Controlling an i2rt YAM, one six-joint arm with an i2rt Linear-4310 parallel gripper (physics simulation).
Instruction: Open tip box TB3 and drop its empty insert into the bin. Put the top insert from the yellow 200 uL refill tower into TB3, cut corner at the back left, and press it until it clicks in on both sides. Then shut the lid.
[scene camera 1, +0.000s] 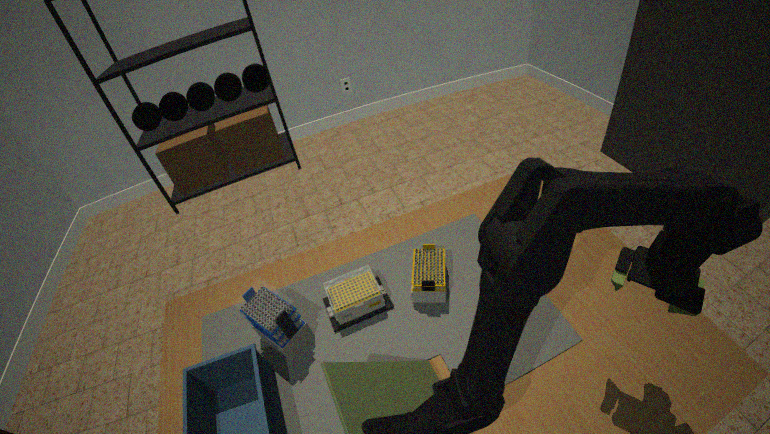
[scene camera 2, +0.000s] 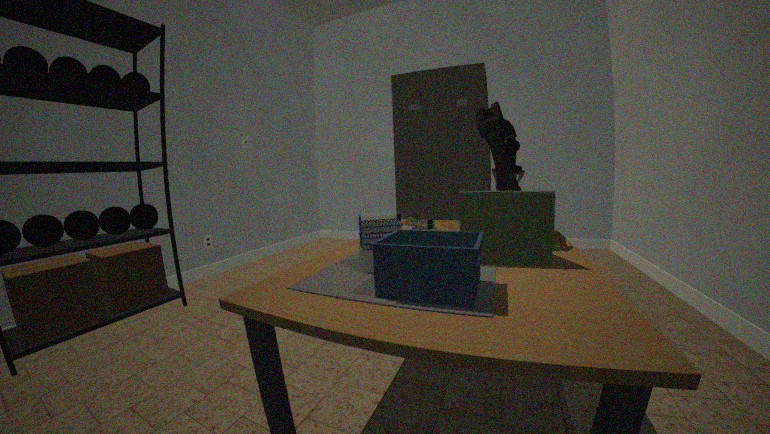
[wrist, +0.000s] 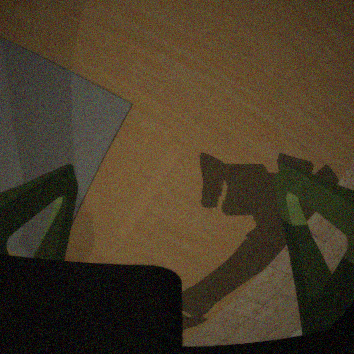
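Note:
A box with a yellow grid top (scene camera 1: 355, 293), apparently TB3, stands on a dark base; its label is unreadable and its lid looks shut. The yellow refill tower (scene camera 1: 428, 269) stands right of it, with a black clip at its front. The blue bin (scene camera 1: 231, 372) (scene camera 2: 425, 274) stands at the front left; its visible inside looks empty. My gripper (scene camera 1: 651, 295) (wrist: 176, 174) is open and empty, fingers wide apart. It hangs above the wooden table right of the grey mat, far from the box and tower. In scene camera 2, the bin and green block mostly hide the box and yellow tower.
A blue tower (scene camera 1: 272, 315) (scene camera 2: 372, 231) stands behind the bin. A tall green block (scene camera 1: 377, 388) (scene camera 2: 509, 229) stands between the bin and the arm's base. The grey mat (scene camera 1: 345, 347) (scene camera 2: 328, 285) (wrist: 97, 105) lies on the wooden table (scene camera 1: 620, 345) (scene camera 2: 566, 323) (wrist: 175, 100).

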